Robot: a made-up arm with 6 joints. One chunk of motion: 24 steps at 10 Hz.
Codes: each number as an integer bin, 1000 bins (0 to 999) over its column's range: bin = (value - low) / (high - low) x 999, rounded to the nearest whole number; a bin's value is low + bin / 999 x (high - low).
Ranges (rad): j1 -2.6..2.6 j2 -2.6..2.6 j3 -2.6..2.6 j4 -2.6..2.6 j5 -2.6..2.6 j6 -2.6..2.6
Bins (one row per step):
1: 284 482 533 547 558 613
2: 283 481 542 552 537 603
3: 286 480 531 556 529 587
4: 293 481 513 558 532 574
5: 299 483 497 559 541 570
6: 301 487 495 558 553 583
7: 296 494 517 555 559 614
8: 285 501 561 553 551 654
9: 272 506 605 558 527 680
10: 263 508 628 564 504 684
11: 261 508 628 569 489 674
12: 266 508 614 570 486 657
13: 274 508 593 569 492 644
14: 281 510 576 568 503 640
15: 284 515 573 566 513 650
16: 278 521 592 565 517 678
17: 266 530 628 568 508 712
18: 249 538 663 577 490 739
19: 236 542 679 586 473 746
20: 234 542 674 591 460 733
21: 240 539 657 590 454 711
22: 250 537 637 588 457 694
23: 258 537 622 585 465 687
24: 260 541 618 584 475 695
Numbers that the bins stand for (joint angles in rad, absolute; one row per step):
1: -1.1217 -0.0911 0.1744 0.2472 0.3045 0.5908
2: -1.1269 -0.0963 0.2212 0.2733 0.1952 0.5387
3: -1.1113 -0.1015 0.1640 0.2941 0.1536 0.4555
4: -1.0749 -0.0963 0.0703 0.3045 0.1692 0.3878
5: -1.0436 -0.0859 -0.0130 0.3097 0.2160 0.3670
6: -1.0332 -0.0651 -0.0234 0.3045 0.2785 0.4346
7: -1.0593 -0.0286 0.0911 0.2889 0.3097 0.5960
8: -1.1165 0.0078 0.3201 0.2785 0.2681 0.8042
9: -1.1842 0.0338 0.5491 0.3045 0.1431 0.9395
10: -1.2310 0.0442 0.6689 0.3357 0.0234 0.9604
11: -1.2414 0.0442 0.6689 0.3618 -0.0547 0.9083
12: -1.2154 0.0442 0.5960 0.3670 -0.0703 0.8198
13: -1.1738 0.0442 0.4867 0.3618 -0.0390 0.7522
14: -1.1373 0.0547 0.3982 0.3566 0.0182 0.7313
15: -1.1217 0.0807 0.3826 0.3461 0.0703 0.7834
16: -1.1530 0.1119 0.4815 0.3409 0.0911 0.9291
17: -1.2154 0.1588 0.6689 0.3566 0.0442 1.1061
18: -1.3039 0.2004 0.8511 0.4034 -0.0494 1.2466
19: -1.3716 0.2212 0.9343 0.4503 -0.1379 1.2831
20: -1.3820 0.2212 0.9083 0.4763 -0.2056 1.2154
21: -1.3508 0.2056 0.8198 0.4711 -0.2368 1.1009
22: -1.2987 0.1952 0.7157 0.4607 -0.2212 1.0124
23: -1.2571 0.1952 0.6376 0.4450 -0.1796 0.9760
24: -1.2466 0.2160 0.6168 0.4398 -0.1275 1.0176

